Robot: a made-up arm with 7 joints. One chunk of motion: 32 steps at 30 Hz.
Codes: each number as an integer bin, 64 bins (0 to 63) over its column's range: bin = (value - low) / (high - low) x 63, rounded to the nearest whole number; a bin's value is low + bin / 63 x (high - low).
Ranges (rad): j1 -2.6..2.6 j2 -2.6..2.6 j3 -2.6..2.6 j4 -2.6..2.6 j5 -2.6..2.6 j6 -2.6..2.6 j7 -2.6..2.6
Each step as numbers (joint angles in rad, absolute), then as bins.
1 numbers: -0.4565 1.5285 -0.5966 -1.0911 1.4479 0.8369 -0.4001
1 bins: 26 50 24 18 49 42 27
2 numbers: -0.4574 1.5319 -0.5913 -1.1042 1.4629 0.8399 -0.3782
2 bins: 26 50 24 18 49 42 27
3 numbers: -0.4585 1.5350 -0.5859 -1.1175 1.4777 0.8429 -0.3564
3 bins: 26 50 24 18 49 42 27
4 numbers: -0.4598 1.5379 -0.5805 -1.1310 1.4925 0.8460 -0.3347
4 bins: 26 50 24 18 50 42 27
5 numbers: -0.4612 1.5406 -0.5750 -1.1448 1.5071 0.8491 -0.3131
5 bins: 26 50 25 18 50 42 28
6 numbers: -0.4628 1.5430 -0.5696 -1.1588 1.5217 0.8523 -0.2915
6 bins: 26 50 25 17 50 42 28
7 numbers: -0.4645 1.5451 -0.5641 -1.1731 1.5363 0.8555 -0.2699
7 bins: 26 50 25 17 50 42 28
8 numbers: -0.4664 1.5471 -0.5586 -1.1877 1.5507 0.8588 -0.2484
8 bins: 26 50 25 17 50 42 28
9 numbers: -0.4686 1.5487 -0.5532 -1.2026 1.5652 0.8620 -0.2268
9 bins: 26 50 25 17 50 42 29
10 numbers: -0.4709 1.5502 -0.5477 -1.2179 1.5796 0.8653 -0.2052
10 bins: 26 50 25 17 51 42 29
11 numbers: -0.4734 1.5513 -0.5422 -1.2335 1.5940 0.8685 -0.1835
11 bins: 26 50 25 17 51 42 29
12 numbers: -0.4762 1.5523 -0.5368 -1.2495 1.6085 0.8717 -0.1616
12 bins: 26 50 25 16 51 42 30
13 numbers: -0.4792 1.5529 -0.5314 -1.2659 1.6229 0.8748 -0.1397
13 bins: 26 50 25 16 51 42 30
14 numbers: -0.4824 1.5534 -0.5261 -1.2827 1.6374 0.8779 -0.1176
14 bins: 26 50 25 16 51 42 30
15 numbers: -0.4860 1.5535 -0.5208 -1.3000 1.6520 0.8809 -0.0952
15 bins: 26 50 25 16 52 42 30
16 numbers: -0.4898 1.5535 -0.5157 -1.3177 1.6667 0.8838 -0.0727
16 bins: 26 50 25 16 52 42 31
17 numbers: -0.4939 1.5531 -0.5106 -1.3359 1.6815 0.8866 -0.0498
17 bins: 26 50 25 15 52 42 31
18 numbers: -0.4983 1.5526 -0.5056 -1.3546 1.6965 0.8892 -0.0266
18 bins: 25 50 25 15 52 42 31
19 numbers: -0.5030 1.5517 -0.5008 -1.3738 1.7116 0.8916 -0.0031
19 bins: 25 50 25 15 52 42 31
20 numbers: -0.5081 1.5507 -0.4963 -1.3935 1.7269 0.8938 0.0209
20 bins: 25 50 25 15 52 42 32
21 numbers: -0.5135 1.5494 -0.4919 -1.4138 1.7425 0.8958 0.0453
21 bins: 25 50 26 14 53 42 32
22 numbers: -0.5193 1.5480 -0.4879 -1.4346 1.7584 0.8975 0.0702
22 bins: 25 50 26 14 53 42 32
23 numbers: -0.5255 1.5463 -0.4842 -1.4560 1.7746 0.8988 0.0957
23 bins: 25 50 26 14 53 42 33
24 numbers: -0.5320 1.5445 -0.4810 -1.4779 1.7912 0.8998 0.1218
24 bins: 25 50 26 14 53 42 33
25 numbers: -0.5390 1.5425 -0.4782 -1.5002 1.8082 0.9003 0.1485
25 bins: 25 50 26 13 53 42 33
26 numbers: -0.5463 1.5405 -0.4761 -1.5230 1.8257 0.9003 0.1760
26 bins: 25 50 26 13 54 42 34
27 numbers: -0.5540 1.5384 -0.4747 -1.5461 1.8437 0.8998 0.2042
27 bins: 25 50 26 13 54 42 34
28 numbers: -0.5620 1.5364 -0.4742 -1.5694 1.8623 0.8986 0.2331
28 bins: 25 50 26 12 54 42 34
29 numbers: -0.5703 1.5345 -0.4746 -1.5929 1.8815 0.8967 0.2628
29 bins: 25 50 26 12 54 42 35
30 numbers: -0.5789 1.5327 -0.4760 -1.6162 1.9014 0.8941 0.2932
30 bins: 24 50 26 12 55 42 35
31 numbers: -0.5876 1.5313 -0.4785 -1.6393 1.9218 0.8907 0.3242
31 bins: 24 50 26 12 55 42 35
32 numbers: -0.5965 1.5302 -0.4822 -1.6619 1.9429 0.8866 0.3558
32 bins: 24 50 26 11 55 42 36
